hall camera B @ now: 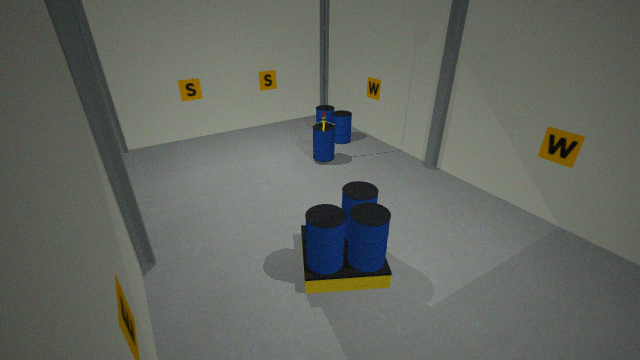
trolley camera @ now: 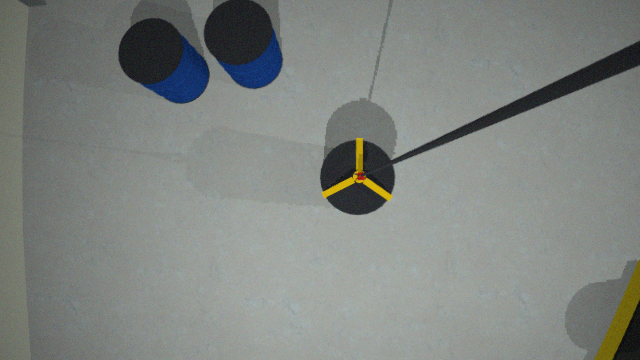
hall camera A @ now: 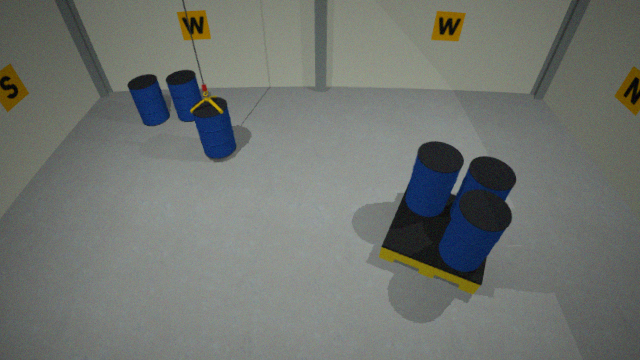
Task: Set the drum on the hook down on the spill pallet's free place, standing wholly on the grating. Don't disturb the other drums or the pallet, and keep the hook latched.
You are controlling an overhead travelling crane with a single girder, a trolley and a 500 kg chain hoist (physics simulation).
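Observation:
The blue drum [hall camera A: 216, 136] [hall camera B: 324, 146] [trolley camera: 356, 202] hangs upright under the red hook block [hall camera A: 204, 88]. My gripper [hall camera A: 206, 106] [hall camera B: 324, 125] [trolley camera: 359, 176], a yellow three-legged lifter, is shut on its black top rim. The drum's bottom is close to the floor; any gap is small. The hook latch is too small to judge. The spill pallet [hall camera A: 426, 270] [hall camera B: 347, 284] [trolley camera: 621, 320] carries three drums [hall camera A: 434, 182] [hall camera A: 487, 175] [hall camera A: 474, 235] on its black grating [hall camera A: 407, 235]. Its free place is the near left quarter in hall camera A, mostly hidden behind drums in hall camera B.
Two more blue drums [hall camera A: 150, 102] [hall camera A: 184, 97] [trolley camera: 181, 75] [trolley camera: 255, 65] stand on the floor near the corner of the S and W walls, beside the hanging drum. Grey columns [hall camera A: 321, 45] [hall camera B: 445, 85] stand along the walls. The pallet is far off to the north.

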